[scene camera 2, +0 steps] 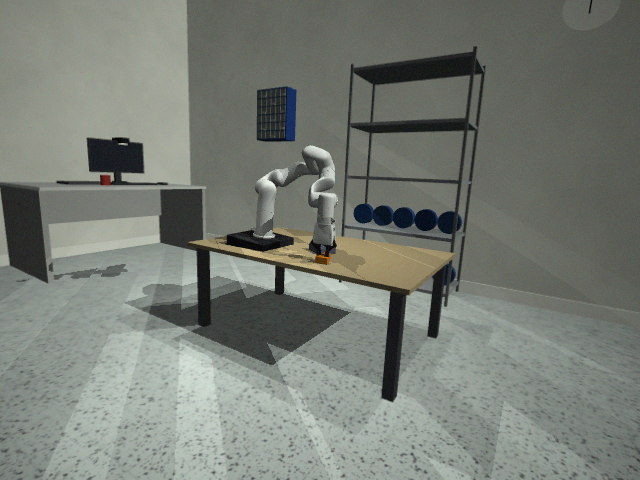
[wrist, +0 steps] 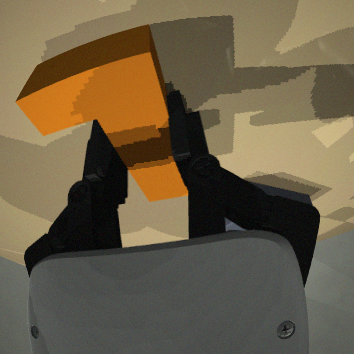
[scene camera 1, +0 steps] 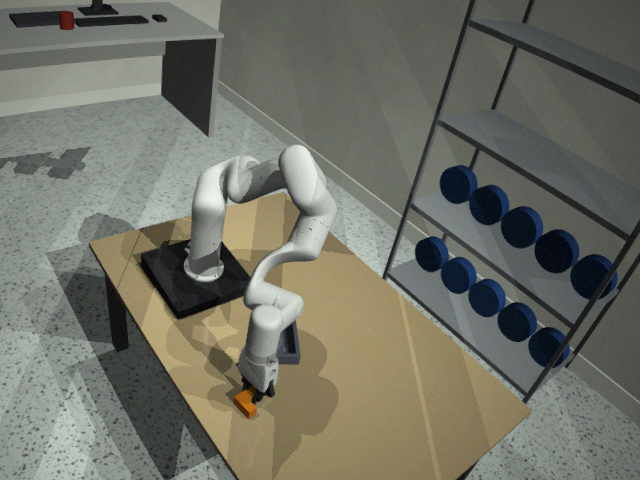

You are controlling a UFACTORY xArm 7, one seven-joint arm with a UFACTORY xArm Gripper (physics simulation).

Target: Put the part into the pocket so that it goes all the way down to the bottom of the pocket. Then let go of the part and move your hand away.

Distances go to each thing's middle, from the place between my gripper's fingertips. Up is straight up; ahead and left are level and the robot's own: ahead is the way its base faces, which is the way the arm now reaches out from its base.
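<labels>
Orange L-shaped part (wrist: 116, 79), 20 mm ahead of my hand. Pocket block (scene camera 1: 288, 352), 10 mm above my hand, 80 mm behind, 190 mm to the left.
</labels>
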